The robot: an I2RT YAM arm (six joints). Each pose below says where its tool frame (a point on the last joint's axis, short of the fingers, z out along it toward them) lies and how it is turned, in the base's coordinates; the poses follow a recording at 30 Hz.
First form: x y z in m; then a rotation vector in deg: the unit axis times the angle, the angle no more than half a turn.
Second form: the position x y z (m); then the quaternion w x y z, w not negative. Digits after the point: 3 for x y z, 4 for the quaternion.
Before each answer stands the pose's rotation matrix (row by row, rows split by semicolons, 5 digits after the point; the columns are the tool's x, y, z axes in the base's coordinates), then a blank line. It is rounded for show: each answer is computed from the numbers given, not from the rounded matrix.
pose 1, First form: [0.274 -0.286 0.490 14.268 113.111 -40.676]
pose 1, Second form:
-0.49467 0.45485 0.74055; -0.12095 0.80778 -0.57694; -0.86062 -0.37496 -0.34457

[0.274 -0.286 0.490 0.4921 0.1026 0.8135 -0.2925]
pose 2, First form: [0.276 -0.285 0.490 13.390 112.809 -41.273]
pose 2, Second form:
-0.49446 0.44956 0.74391; -0.13667 0.80500 -0.57732; -0.85839 -0.38713 -0.33660

[0.276 -0.285 0.490 0.4934 0.0964 0.8118 -0.2970]
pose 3, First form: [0.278 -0.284 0.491 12.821 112.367 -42.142]
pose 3, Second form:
-0.49339 0.44964 0.74458; -0.15087 0.79881 -0.58236; -0.85663 -0.39967 -0.32628

[0.278 -0.284 0.491 0.4948 0.0923 0.8091 -0.3034]
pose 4, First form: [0.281 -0.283 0.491 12.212 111.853 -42.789]
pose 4, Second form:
-0.49022 0.44858 0.74730; -0.16472 0.79426 -0.58482; -0.85589 -0.40979 -0.31548

[0.281 -0.283 0.491 0.4971 0.0880 0.8062 -0.3084]
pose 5, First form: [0.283 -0.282 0.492 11.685 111.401 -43.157]
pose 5, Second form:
-0.48636 0.44680 0.75088; -0.17568 0.79182 -0.58495; -0.85591 -0.41641 -0.30662

[0.283 -0.282 0.492 0.4997 0.0843 0.8039 -0.3114]
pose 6, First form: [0.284 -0.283 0.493 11.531 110.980 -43.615]
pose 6, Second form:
-0.48309 0.44941 0.75144; -0.18245 0.78772 -0.58840; -0.85635 -0.42135 -0.29854

[0.284 -0.283 0.493 0.5015 0.0833 0.8015 -0.3150]
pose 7, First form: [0.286 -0.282 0.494 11.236 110.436 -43.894]
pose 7, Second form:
-0.47723 0.45025 0.75467; -0.19066 0.78527 -0.58907; -0.85784 -0.42501 -0.28891

[0.286 -0.282 0.494 0.5048 0.0813 0.7987 -0.3174]
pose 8, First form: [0.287 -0.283 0.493 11.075 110.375 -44.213]
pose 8, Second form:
-0.47832 0.45034 0.75393; -0.19469 0.78277 -0.59108; -0.85634 -0.42950 -0.28673

[0.287 -0.283 0.493 0.5044 0.0801 0.7981 -0.3197]
